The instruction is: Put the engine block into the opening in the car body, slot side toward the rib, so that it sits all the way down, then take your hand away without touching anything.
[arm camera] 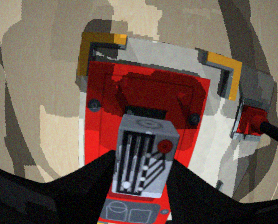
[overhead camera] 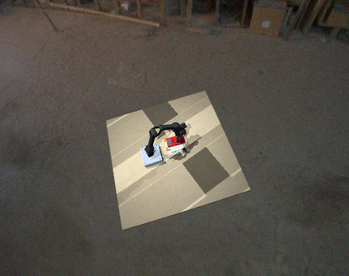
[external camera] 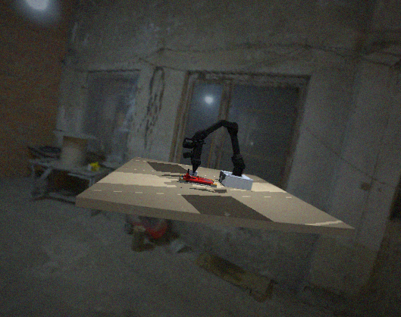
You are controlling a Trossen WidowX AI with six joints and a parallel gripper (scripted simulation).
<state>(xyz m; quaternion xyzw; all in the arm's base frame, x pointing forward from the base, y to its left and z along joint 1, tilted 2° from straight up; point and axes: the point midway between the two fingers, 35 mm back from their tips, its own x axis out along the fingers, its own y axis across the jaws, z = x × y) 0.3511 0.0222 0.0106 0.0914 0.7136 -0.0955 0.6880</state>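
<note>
Right now the engine block is 10 mm below my gripper tip.
</note>
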